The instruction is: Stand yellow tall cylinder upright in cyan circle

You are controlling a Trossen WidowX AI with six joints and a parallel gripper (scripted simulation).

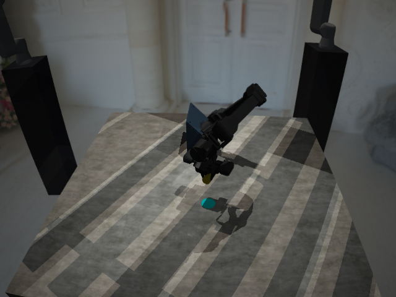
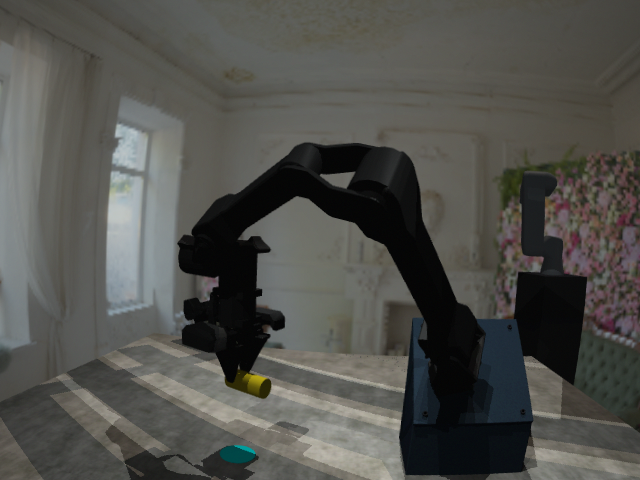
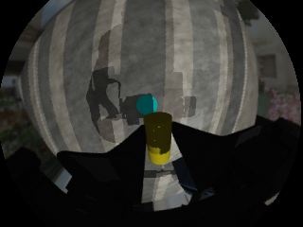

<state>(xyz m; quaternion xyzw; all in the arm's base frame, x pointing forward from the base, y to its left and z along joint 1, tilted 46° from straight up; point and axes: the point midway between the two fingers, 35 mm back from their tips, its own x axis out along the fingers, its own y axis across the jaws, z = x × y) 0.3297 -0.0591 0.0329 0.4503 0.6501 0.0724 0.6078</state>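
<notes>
My gripper tip is 10 mm to the right of the cyan circle and 140 mm above it. Round my gripper tip: yellow tall cylinder 20 mm behind, 10 mm to the left.
</notes>
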